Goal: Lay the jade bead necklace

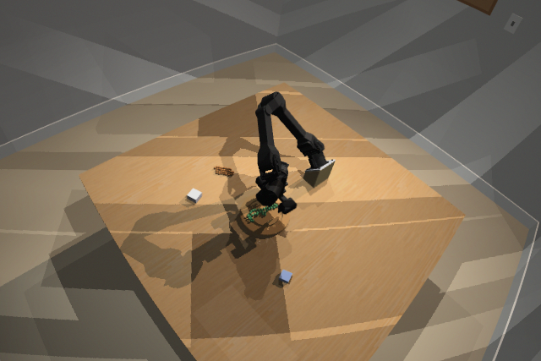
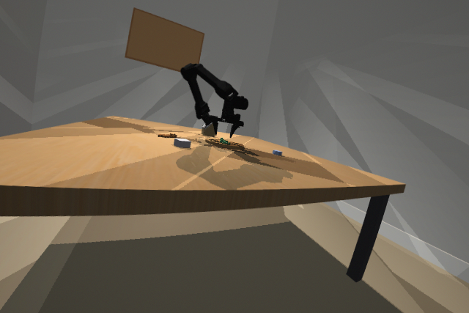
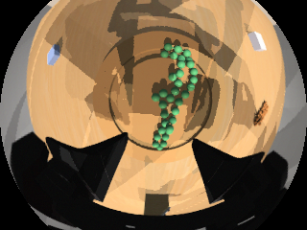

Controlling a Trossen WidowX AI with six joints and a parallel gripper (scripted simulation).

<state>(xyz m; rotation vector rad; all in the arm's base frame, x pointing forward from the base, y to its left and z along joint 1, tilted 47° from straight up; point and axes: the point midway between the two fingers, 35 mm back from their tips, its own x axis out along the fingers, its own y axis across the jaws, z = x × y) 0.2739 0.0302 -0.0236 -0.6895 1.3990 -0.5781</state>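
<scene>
Right now the round wooden bead board is 40 mm ahead of my gripper tip and 20 mm below it. Round my gripper tip: blue block (260 mm to the left, 130 mm ahead, 20 mm below); pale grey block (240 mm ahead, 210 mm to the right, 20 mm below).
</scene>
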